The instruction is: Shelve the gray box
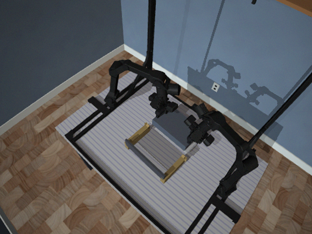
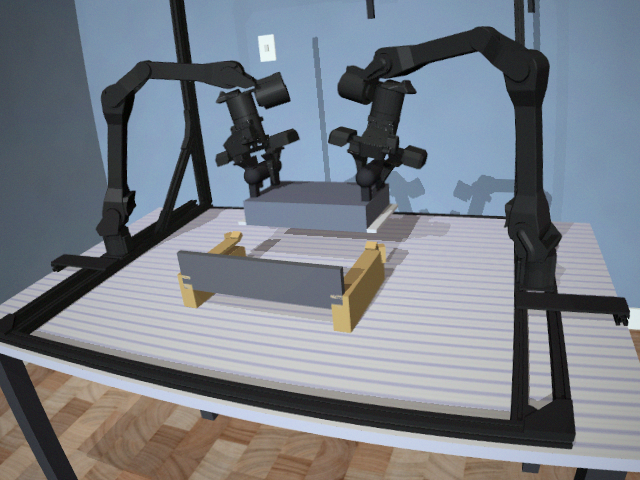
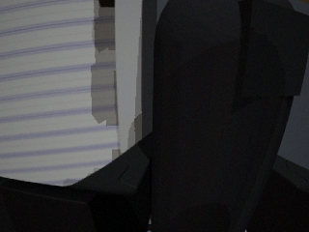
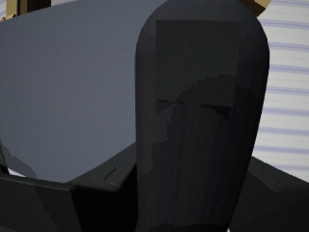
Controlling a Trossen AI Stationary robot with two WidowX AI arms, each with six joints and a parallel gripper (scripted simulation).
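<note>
Now: the gray box 12 cm to the right of my left hand and 5 cm below it. From my left hand the other things lie so: gray back plate: 27 cm ahead, 14 cm to the right, 11 cm below.
Now: right hand 12 cm to the right of the gray box, 5 cm above it and 1 cm short of it. From my right hand the other things lie so: gray back plate 28 cm ahead, 11 cm to the left, 10 cm below.
</note>
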